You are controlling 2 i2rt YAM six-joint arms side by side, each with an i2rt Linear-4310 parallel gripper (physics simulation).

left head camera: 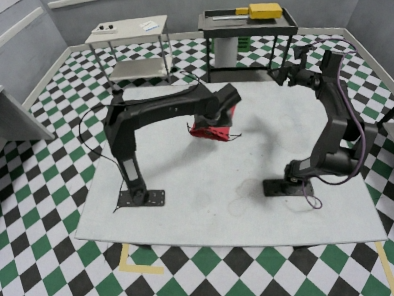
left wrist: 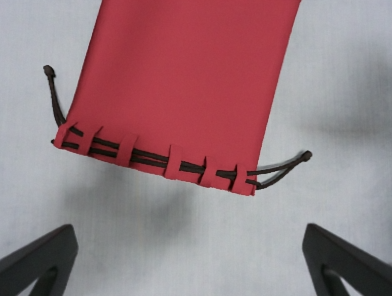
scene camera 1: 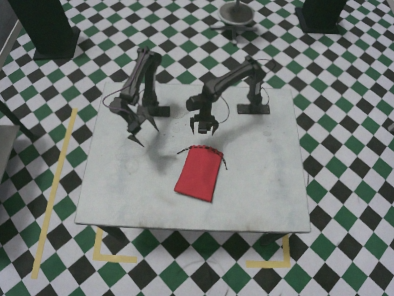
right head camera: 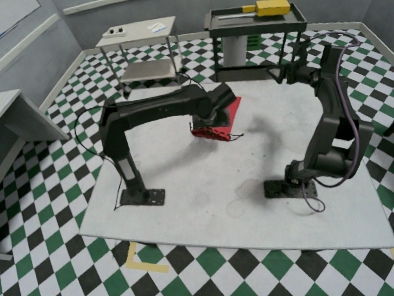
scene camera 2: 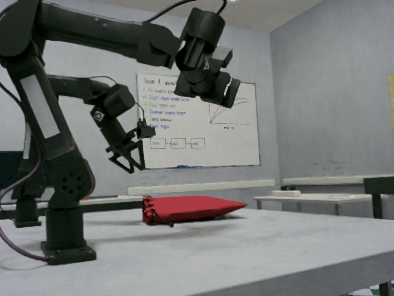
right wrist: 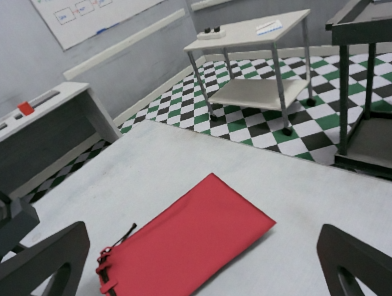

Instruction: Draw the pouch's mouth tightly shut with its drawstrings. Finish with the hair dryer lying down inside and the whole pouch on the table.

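Note:
The red pouch point(left head camera: 215, 134) point(right head camera: 234, 114) point(scene camera 1: 200, 175) point(scene camera 2: 195, 207) point(left wrist: 185, 75) point(right wrist: 185, 245) lies on the table, its mouth edge toward the arm bases. The mouth is wide, not bunched. Dark drawstrings run through its loops; a knotted left cord end point(left wrist: 54, 95) and right cord end point(left wrist: 285, 167) stick out at the sides. The hair dryer does not show. My left gripper point(scene camera 1: 204, 134) point(scene camera 2: 137, 170) point(left wrist: 190, 234) is open and empty, above the table just off the mouth. My right gripper point(scene camera 1: 151, 138) point(right wrist: 202, 234) is open and empty, raised away from the pouch.
The white table point(left head camera: 200, 220) point(scene camera 1: 260, 200) carries both arm bases. Beyond its far edge in the left head camera stand a light cart point(left head camera: 127, 31) and a dark cart point(left head camera: 292, 30) with a yellow item point(left head camera: 265, 11) on it.

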